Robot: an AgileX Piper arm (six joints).
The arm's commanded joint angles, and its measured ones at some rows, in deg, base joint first. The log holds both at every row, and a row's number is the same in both.
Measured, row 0:
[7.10, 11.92, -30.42, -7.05, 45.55, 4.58]
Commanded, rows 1 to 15:
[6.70, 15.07, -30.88, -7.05, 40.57, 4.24]
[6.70, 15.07, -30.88, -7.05, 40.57, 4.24]
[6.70, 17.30, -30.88, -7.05, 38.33, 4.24]
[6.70, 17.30, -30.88, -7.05, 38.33, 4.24]
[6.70, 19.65, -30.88, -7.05, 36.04, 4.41]
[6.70, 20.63, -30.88, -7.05, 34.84, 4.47]
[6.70, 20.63, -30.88, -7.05, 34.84, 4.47]
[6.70, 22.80, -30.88, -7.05, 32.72, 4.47]
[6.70, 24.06, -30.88, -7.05, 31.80, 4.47]
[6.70, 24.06, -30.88, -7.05, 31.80, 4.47]
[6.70, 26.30, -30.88, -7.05, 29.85, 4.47]
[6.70, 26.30, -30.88, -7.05, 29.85, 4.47]
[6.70, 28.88, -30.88, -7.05, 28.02, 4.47]
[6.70, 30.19, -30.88, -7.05, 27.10, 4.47]
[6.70, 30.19, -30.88, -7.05, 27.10, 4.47]
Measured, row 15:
[7.10, 27.39, -30.42, -7.05, 30.31, 4.58]
